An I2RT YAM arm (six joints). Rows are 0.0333 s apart.
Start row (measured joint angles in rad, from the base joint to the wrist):
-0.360 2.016 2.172 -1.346 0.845 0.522
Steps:
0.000 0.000 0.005 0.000 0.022 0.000
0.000 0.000 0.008 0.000 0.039 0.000
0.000 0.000 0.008 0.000 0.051 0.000
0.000 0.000 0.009 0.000 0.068 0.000
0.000 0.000 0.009 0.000 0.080 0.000
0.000 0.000 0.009 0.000 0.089 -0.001
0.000 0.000 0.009 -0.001 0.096 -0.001
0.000 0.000 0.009 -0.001 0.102 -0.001
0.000 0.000 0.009 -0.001 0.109 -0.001
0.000 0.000 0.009 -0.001 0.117 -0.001
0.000 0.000 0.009 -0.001 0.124 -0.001
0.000 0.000 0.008 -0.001 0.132 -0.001
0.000 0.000 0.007 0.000 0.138 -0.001
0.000 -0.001 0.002 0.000 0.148 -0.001
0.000 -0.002 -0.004 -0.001 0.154 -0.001
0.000 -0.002 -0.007 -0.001 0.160 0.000
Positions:
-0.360 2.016 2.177 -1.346 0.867 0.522
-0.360 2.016 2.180 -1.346 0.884 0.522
-0.360 2.016 2.180 -1.346 0.896 0.522
-0.360 2.016 2.181 -1.346 0.913 0.522
-0.360 2.016 2.181 -1.346 0.925 0.522
-0.360 2.016 2.181 -1.346 0.934 0.521
-0.360 2.016 2.181 -1.347 0.941 0.521
-0.360 2.016 2.181 -1.347 0.947 0.521
-0.360 2.016 2.181 -1.347 0.954 0.521
-0.360 2.016 2.181 -1.347 0.962 0.521
-0.360 2.016 2.181 -1.347 0.969 0.521
-0.360 2.016 2.180 -1.347 0.977 0.521
-0.360 2.016 2.179 -1.346 0.983 0.521
-0.360 2.015 2.174 -1.346 0.993 0.521
-0.360 2.014 2.168 -1.347 0.999 0.521
-0.360 2.014 2.165 -1.347 1.005 0.522

